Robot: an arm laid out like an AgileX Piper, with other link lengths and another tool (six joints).
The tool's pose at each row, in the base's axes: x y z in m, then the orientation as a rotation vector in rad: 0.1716 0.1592 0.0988 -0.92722 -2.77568 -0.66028; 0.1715 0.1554 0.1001 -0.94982 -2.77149 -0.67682; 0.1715 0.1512 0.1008 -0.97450 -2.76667 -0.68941; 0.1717 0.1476 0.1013 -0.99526 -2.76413 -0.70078; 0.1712 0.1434 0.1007 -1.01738 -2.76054 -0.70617; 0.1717 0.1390 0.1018 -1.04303 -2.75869 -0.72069; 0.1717 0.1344 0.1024 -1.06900 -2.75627 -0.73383
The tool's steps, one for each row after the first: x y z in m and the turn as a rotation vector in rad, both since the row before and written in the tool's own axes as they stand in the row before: -0.0016 -0.0023 -0.0029 -0.01383 -0.00577 0.01248; -0.0021 -0.0027 -0.0025 -0.01139 -0.00639 0.01412; -0.0020 -0.0022 -0.0021 -0.01034 -0.00682 0.01108; -0.0022 -0.0034 -0.0014 -0.00637 -0.00676 0.01271; -0.0027 -0.0022 -0.0030 -0.01334 -0.00983 0.01288; -0.0026 -0.0028 -0.0027 -0.01240 -0.00974 0.01326
